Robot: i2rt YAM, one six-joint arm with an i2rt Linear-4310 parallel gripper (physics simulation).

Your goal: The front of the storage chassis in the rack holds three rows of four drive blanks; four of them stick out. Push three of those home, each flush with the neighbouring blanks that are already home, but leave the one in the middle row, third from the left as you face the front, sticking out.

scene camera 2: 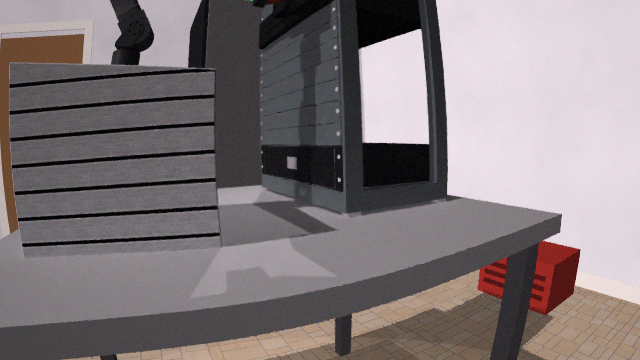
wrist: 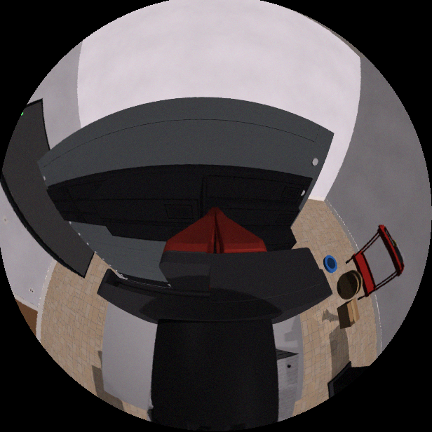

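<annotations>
A grey rack is visible in both the wrist view [126, 182] and scene camera 2 [310, 96].
</annotations>
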